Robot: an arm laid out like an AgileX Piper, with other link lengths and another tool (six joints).
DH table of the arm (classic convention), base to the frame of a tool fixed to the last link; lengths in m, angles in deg. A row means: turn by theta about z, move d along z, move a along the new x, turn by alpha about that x. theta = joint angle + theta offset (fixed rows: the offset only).
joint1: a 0  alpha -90  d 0.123  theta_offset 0
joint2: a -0.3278  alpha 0  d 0  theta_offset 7.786
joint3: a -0.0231  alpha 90  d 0  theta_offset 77.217
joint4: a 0  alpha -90  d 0.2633  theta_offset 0
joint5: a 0  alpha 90  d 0  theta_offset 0
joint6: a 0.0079  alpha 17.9  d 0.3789  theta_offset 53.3
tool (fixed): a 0  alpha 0  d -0.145  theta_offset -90
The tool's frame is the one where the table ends.
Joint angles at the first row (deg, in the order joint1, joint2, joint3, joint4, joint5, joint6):
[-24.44 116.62 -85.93 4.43 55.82 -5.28]
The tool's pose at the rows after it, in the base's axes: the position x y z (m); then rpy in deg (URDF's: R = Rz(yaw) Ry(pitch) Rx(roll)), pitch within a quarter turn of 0, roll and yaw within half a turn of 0:
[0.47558, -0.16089, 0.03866, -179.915, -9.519, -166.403]
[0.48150, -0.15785, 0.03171, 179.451, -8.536, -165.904]
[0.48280, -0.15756, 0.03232, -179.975, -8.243, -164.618]
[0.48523, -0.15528, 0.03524, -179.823, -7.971, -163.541]
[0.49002, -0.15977, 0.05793, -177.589, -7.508, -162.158]
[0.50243, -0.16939, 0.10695, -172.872, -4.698, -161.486]
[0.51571, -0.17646, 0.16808, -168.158, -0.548, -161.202]
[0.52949, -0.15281, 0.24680, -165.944, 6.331, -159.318]
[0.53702, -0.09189, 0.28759, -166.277, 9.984, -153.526]
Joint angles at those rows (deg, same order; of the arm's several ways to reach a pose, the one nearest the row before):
[-25.02 120.22 -85.44 6.40 53.77 -5.43]
[-24.97 121.35 -85.51 7.95 52.46 -6.72]
[-24.92 121.36 -85.58 7.88 52.08 -8.07]
[-24.70 121.35 -86.19 8.06 52.49 -9.00]
[-24.51 119.90 -88.72 6.47 54.73 -9.51]
[-24.39 116.72 -93.04 4.75 57.00 -9.69]
[-24.32 113.59 -99.01 4.07 59.87 -9.75]
[-22.65 110.08 -106.78 7.08 64.63 -9.58]
[-17.49 108.02 -110.55 9.87 68.07 -9.53]

